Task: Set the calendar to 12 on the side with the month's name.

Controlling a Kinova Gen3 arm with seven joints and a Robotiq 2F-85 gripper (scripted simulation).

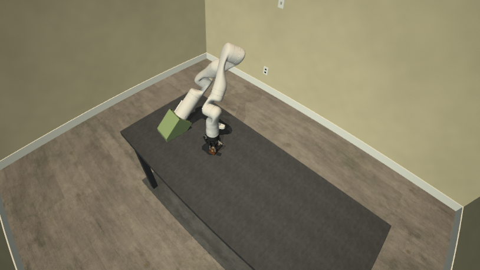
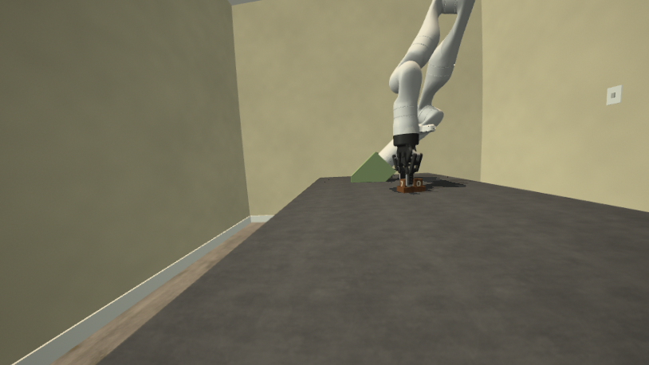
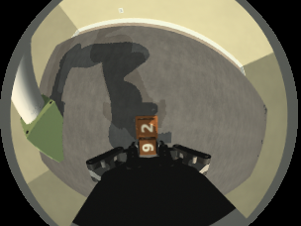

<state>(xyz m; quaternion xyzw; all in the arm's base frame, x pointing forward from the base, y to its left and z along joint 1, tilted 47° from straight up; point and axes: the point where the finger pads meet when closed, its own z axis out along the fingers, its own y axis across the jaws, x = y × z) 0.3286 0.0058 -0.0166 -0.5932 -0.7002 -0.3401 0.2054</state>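
My hand is 30 mm above the brown calendar tray and 20 mm to the right of it.
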